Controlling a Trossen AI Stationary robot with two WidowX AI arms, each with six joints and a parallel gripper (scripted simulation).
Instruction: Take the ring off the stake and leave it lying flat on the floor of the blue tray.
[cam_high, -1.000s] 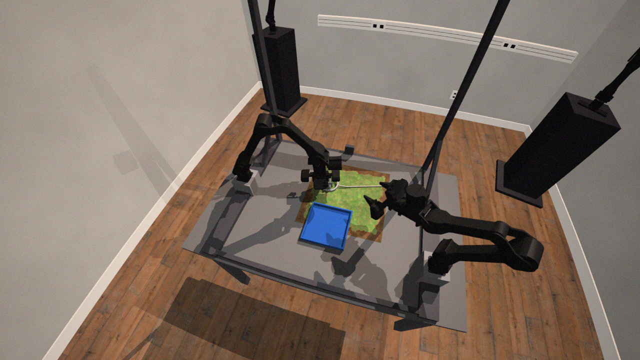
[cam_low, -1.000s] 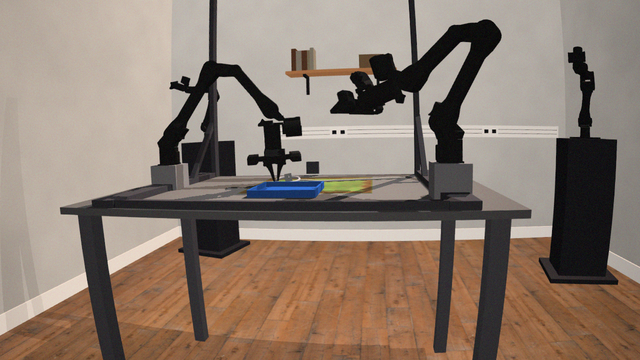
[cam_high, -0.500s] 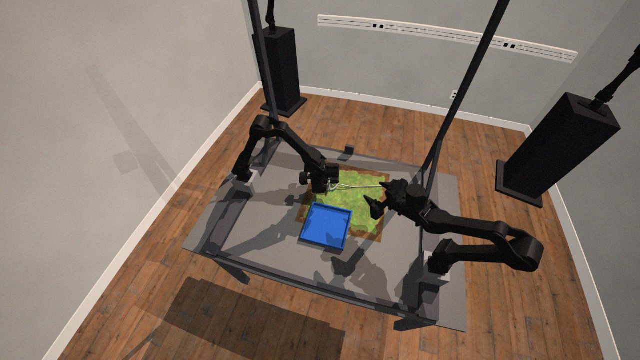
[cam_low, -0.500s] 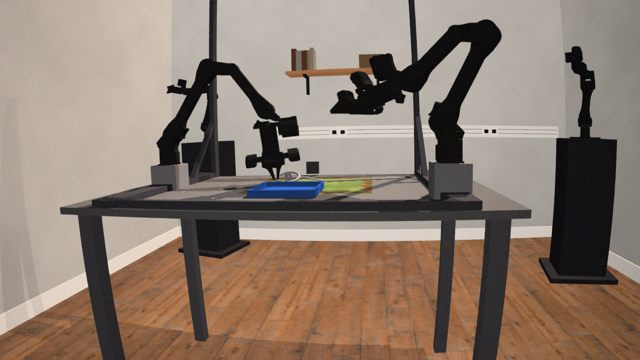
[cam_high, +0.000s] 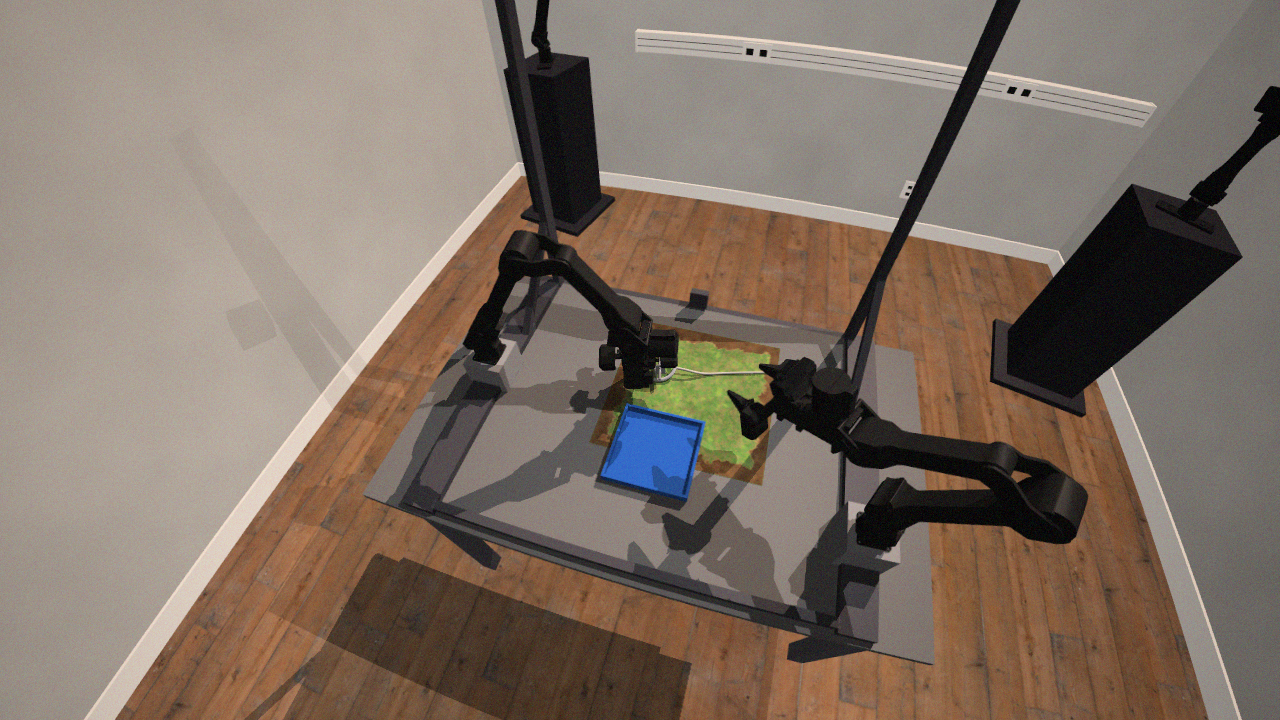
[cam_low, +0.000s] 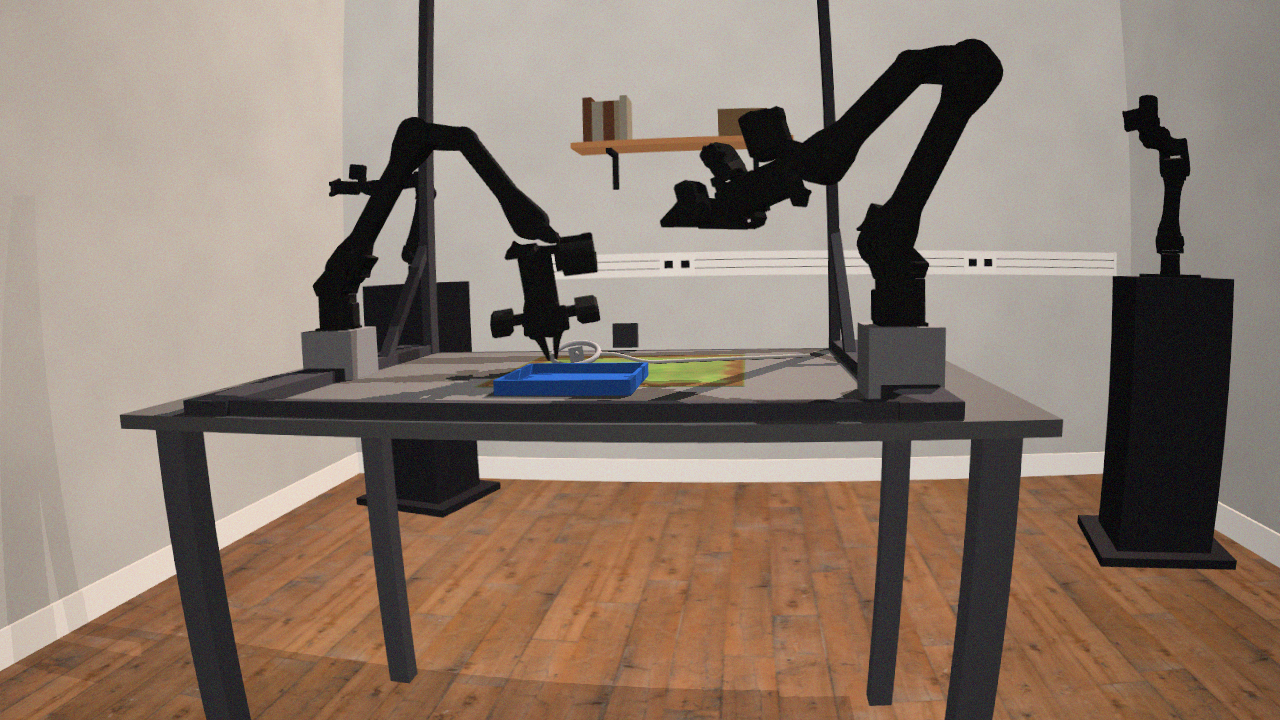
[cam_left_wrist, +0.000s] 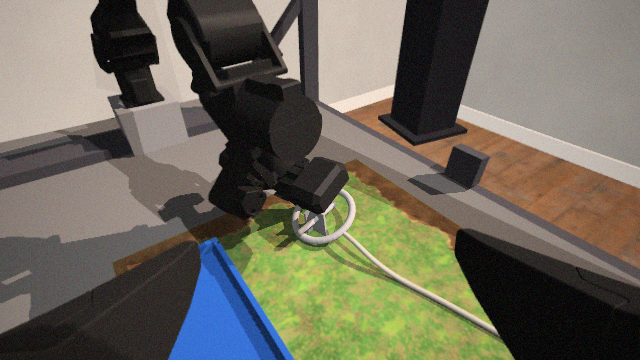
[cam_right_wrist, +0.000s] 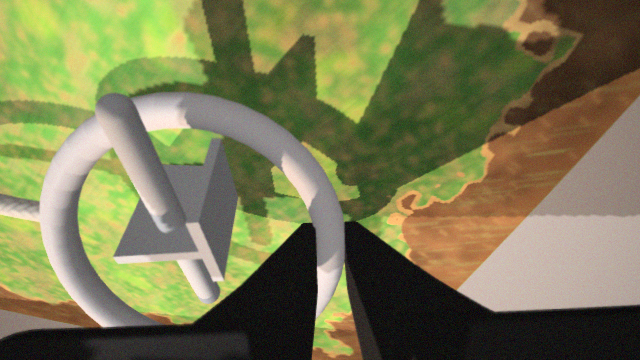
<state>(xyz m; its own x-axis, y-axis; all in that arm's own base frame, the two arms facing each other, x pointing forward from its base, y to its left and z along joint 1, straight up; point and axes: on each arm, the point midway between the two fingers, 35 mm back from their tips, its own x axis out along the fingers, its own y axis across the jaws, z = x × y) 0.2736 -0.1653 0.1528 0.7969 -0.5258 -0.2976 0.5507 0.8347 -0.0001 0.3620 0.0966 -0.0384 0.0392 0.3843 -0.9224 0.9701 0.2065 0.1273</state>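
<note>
Right now my right hand is 30 mm past the white ring, 40 mm to the right of it and 20 mm above it. Also, from my right hand: blue tray: 180 mm ahead, 140 mm to the left, 40 mm below; then grey stake: 20 mm behind, 40 mm to the left, 30 mm below; then green mat: 140 mm to the left, 60 mm below.
</note>
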